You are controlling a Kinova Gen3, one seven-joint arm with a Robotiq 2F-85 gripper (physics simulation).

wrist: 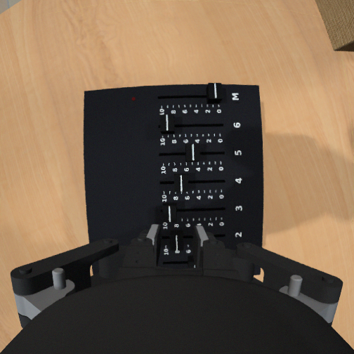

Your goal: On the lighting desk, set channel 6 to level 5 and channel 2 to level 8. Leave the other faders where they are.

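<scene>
The black lighting desk (115, 165) lies turned sideways, with level 10 at the left and 0 at the right. The channel 6 fader (167, 123) is near the left end, at about 9. The channel 2 fader (176, 243) is at about 8, low in the view. My gripper (176, 236) is partly open over channel 2. Its fingertips stand to the left and right of that fader's cap, with a visible gap on each side. The gripper body hides the desk's lower part.
Fader 5 (193, 152) is at about 5, fader 4 (181, 183) at about 7 and fader 3 (169, 214) at about 9. Fader M (215, 92) is near 0. A brown woven-looking block (340, 22) is at the top right. The desk lies on a wooden table (45, 125).
</scene>
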